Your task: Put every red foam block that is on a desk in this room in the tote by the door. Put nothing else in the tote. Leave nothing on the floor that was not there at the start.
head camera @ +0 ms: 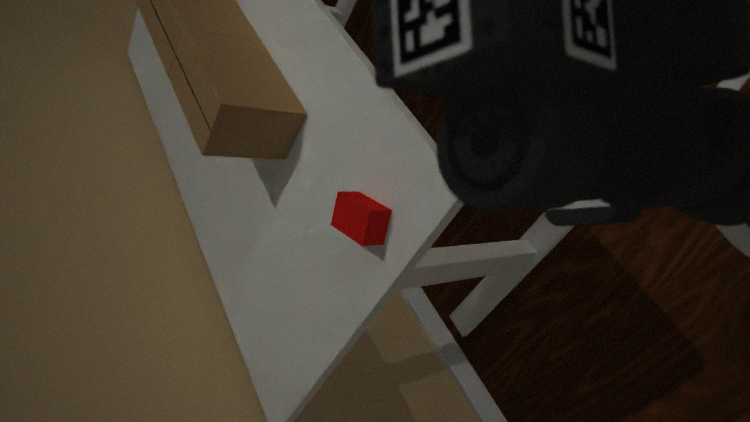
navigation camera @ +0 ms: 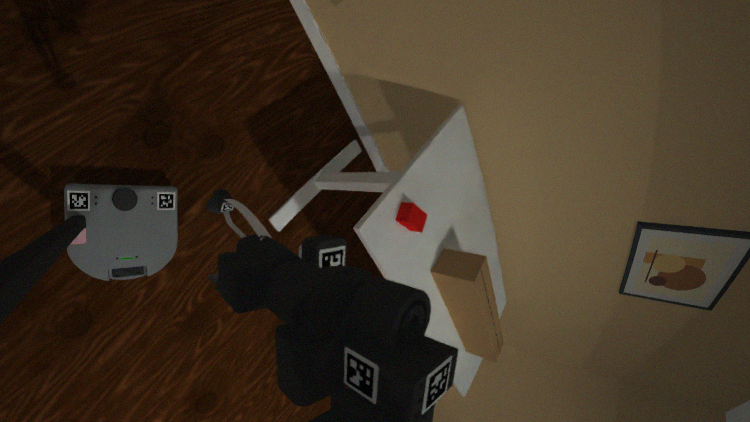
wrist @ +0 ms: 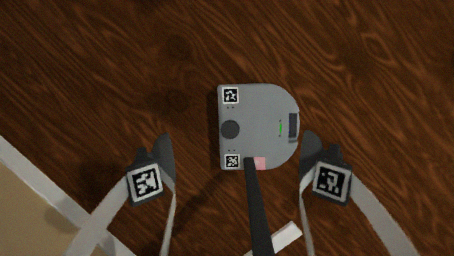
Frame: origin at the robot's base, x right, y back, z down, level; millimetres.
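Seen in the pictures: gripper, fingertip midpoint: (navigation camera: pixel 216 239) (wrist: pixel 236 149); robot's base, origin of the base link: (navigation camera: pixel 125 198) (wrist: pixel 231 121).
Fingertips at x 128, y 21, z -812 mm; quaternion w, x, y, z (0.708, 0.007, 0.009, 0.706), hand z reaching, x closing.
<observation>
Offsets run from my fingertips to a thing's top centre. Level surfaces: height alone.
A red foam block @[dx +593, dy -9, dz +47 mm] (head camera: pixel 361 218) (navigation camera: pixel 411 216) lies on the white desk @[dz +92 mm] (head camera: pixel 293 272) (navigation camera: pixel 445 178), near one end of its top. My gripper (navigation camera: pixel 217 238) (wrist: pixel 236 149) is open and empty, with its two fingertips well apart. It hangs over the floor between my base and the desk, to the side of the desk and away from the block. In the head view the dark wrist covers part of the scene beside the desk, and the fingertips are not clearly shown there. The tote and the door do not show in the current views.
A long brown box @[dx +895, dy +256, dz -88 mm] (head camera: pixel 236 68) (navigation camera: pixel 464 309) lies on the desk, a short way from the block. The desk's white foot (head camera: pixel 487 293) (navigation camera: pixel 314 184) (wrist: pixel 287 236) stands out over the floor. My grey base (navigation camera: pixel 123 230) (wrist: pixel 260 115) is below. A framed picture (navigation camera: pixel 681 275) hangs on the wall behind.
</observation>
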